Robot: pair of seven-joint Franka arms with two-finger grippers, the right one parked.
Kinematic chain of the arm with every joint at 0, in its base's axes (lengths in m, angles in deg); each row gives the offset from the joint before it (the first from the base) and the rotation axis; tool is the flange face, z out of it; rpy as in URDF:
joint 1: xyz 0 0 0.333 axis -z
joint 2: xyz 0 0 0 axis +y
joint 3: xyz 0 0 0.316 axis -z
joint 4: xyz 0.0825 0 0 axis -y
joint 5: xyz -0.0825 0 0.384 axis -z
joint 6: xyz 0 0 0 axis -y
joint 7: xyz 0.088 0 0 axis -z
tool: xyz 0 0 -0.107 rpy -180 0 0
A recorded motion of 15 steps. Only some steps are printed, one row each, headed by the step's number.
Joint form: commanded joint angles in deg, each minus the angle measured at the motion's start. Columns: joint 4, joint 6, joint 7, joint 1, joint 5, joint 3, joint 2.
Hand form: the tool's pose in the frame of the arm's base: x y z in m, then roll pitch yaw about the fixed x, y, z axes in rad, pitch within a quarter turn. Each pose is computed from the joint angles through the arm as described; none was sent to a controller.
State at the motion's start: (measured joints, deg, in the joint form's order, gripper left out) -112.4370 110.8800 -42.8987 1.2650 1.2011 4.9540 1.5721
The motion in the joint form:
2: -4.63 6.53 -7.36 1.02 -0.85 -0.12 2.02
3: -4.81 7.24 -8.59 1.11 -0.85 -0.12 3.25
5: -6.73 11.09 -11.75 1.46 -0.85 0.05 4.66
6: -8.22 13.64 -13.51 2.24 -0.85 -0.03 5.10
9: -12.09 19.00 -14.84 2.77 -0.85 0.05 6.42
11: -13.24 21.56 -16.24 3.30 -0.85 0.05 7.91
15: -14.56 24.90 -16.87 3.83 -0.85 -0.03 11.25
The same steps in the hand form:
2: 0.5520 -0.0688 0.4067 -3.1049 0.0442 0.7567
3: 0.5540 -0.0698 0.3943 -3.0955 0.0523 0.7772
5: 0.5535 -0.0747 0.3711 -3.1014 0.0462 0.8235
6: 0.5507 -0.0813 0.3591 -3.1093 0.0393 0.8420
9: 0.5406 -0.0858 0.3251 -3.1119 0.0384 0.8551
11: 0.5380 -0.0905 0.3063 -3.1109 0.0401 0.8709
15: 0.5334 -0.0943 0.2702 -3.0928 0.0550 0.8756

